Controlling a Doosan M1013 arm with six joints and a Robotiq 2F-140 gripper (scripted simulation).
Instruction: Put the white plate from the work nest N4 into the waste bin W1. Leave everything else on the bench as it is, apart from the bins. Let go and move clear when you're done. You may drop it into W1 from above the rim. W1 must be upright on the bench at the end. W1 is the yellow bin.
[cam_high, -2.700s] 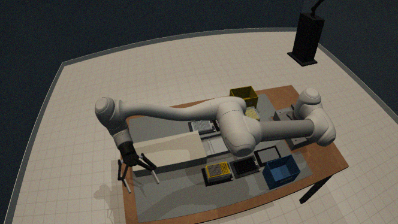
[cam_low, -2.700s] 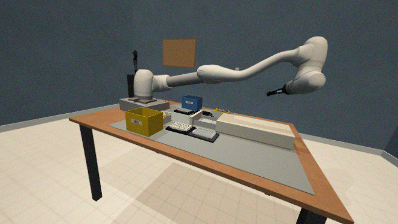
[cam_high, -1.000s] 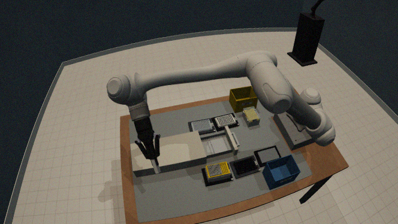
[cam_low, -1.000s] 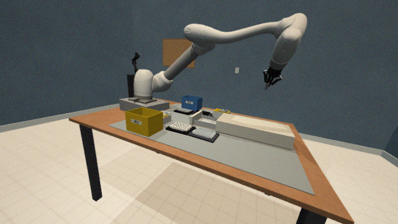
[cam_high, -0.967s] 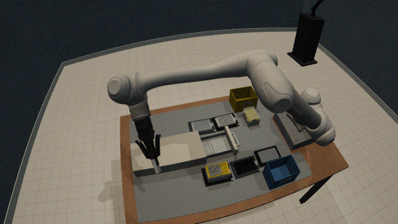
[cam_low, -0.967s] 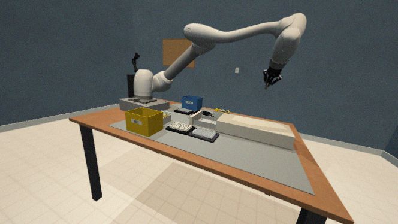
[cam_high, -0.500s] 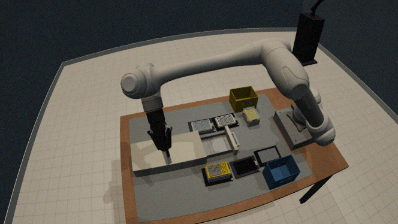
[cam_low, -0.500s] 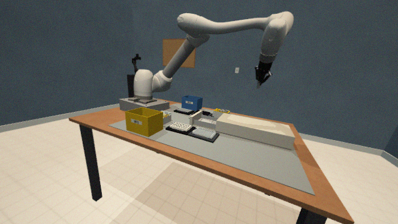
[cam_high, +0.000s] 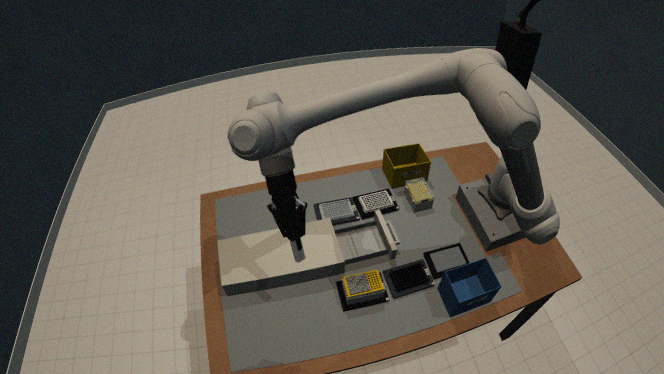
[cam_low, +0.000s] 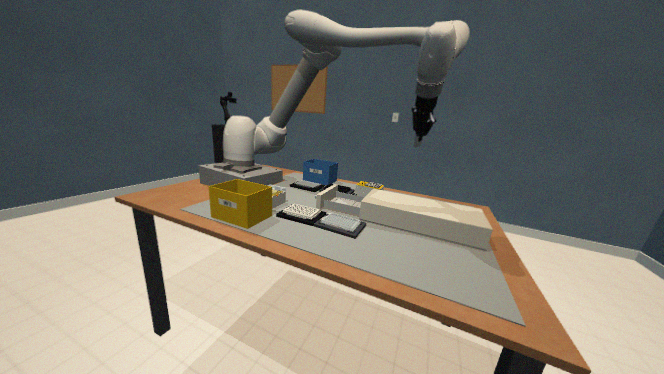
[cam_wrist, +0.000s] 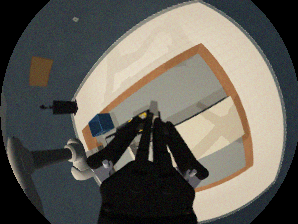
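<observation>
My gripper is now 41 cm past the white plate, 32 cm to the left of it and 30 cm above it. From my hand the other things lie so: black plate (37 cm behind, 30 cm below, 6 cm to the left); then long beige box (29 cm below, 16 cm to the right, 11 cm behind); then yellow rack (27 cm below, 20 cm behind, 4 cm to the left).
</observation>
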